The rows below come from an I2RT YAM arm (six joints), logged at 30 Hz.
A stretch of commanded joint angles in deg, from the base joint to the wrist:
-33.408, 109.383, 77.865, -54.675, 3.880, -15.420
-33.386, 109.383, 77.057, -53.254, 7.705, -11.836
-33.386, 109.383, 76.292, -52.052, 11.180, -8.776
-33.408, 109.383, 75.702, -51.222, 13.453, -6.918
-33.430, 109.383, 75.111, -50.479, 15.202, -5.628
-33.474, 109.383, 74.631, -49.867, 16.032, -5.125
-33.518, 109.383, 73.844, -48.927, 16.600, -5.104
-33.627, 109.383, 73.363, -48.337, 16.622, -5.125
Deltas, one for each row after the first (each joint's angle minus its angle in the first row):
0.022, 0.000, -0.808, 1.421, 3.825, 3.584
0.022, 0.000, -1.573, 2.623, 7.300, 6.644
0.000, 0.000, -2.163, 3.453, 9.573, 8.502
-0.022, 0.000, -2.754, 4.196, 11.322, 9.792
-0.066, 0.000, -3.234, 4.808, 12.152, 10.295
-0.110, 0.000, -4.021, 5.748, 12.720, 10.316
-0.219, 0.000, -4.502, 6.338, 12.742, 10.295

